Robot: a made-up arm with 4 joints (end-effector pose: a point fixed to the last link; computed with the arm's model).
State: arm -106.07 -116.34 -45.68 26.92
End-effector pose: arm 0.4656 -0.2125 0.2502 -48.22 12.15 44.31
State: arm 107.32 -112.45 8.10 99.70
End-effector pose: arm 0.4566 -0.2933 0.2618 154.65 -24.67 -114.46
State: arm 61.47 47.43 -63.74 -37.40
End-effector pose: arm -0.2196 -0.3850 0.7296 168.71 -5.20 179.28
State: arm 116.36 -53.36 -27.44 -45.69
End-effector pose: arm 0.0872 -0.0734 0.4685 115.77 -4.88 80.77
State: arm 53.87 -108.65 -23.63 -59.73
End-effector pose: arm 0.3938 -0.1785 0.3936 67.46 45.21 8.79
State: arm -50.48 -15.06 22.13 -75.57
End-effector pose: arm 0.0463 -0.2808 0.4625 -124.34 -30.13 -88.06
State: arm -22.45 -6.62 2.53 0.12
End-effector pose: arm -0.0917 -0.2915 0.3812 -75.82 66.77 -71.94
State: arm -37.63 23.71 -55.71 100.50
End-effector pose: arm -0.2574 0.0444 0.3663 23.85 4.88 -34.19
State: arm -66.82 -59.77 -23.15 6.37
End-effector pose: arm 0.1479 -0.3324 0.3041 -44.34 12.65 -25.37
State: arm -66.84 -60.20 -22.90 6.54
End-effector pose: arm 0.1513 -0.3324 0.3055 -44.44 12.52 -24.76
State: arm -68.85 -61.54 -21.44 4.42
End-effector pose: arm 0.1619 -0.3339 0.3190 -48.51 11.00 -25.73
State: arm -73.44 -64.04 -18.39 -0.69
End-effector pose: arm 0.1816 -0.3330 0.3484 -57.45 7.00 -28.35
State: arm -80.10 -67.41 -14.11 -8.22
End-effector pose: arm 0.2075 -0.3222 0.3885 -69.56 -0.32 -31.21
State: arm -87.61 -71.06 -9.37 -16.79
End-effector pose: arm 0.2343 -0.2980 0.4276 -82.25 -10.28 -32.34
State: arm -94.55 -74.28 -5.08 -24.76
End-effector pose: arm 0.2566 -0.2663 0.4554 -93.65 -20.46 -31.00
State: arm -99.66 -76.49 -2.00 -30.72
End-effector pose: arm 0.2708 -0.2392 0.4696 -102.35 -28.24 -28.30
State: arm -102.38 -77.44 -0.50 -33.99
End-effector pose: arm 0.2766 -0.2248 0.4747 -107.13 -32.45 -26.42
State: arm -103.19 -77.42 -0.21 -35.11
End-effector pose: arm 0.2766 -0.2218 0.4756 -108.40 -33.86 -26.22
